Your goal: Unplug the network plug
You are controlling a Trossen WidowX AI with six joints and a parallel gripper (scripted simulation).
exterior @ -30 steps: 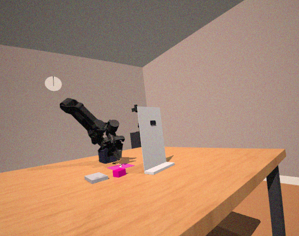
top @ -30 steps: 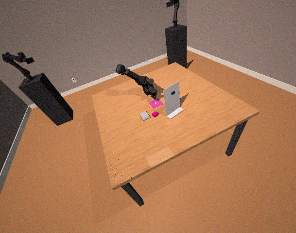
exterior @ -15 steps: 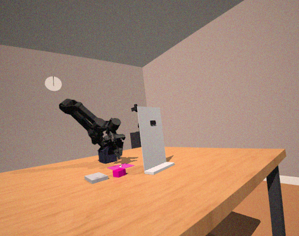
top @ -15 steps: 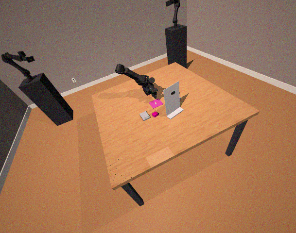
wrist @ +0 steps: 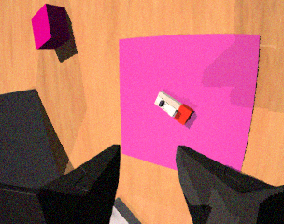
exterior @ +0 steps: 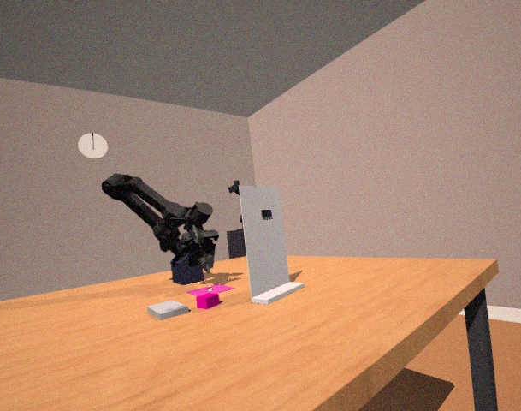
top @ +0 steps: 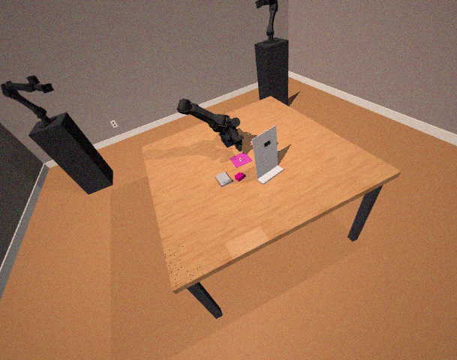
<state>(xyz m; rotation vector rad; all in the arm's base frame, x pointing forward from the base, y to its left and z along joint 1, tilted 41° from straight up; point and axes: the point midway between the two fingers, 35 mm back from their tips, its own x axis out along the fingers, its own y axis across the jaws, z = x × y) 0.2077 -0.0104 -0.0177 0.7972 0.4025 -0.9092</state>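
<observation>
My gripper tip is 10 mm short of the network plug, 10 mm to the left of it and 50 mm above it. Round my gripper tip: magenta marked square: 10 mm ahead, 10 mm to the right, 60 mm below; then magenta block: 170 mm ahead, 90 mm to the right, 50 mm below; then grey upright panel: 230 mm ahead, 80 mm to the left, 70 mm above.
</observation>
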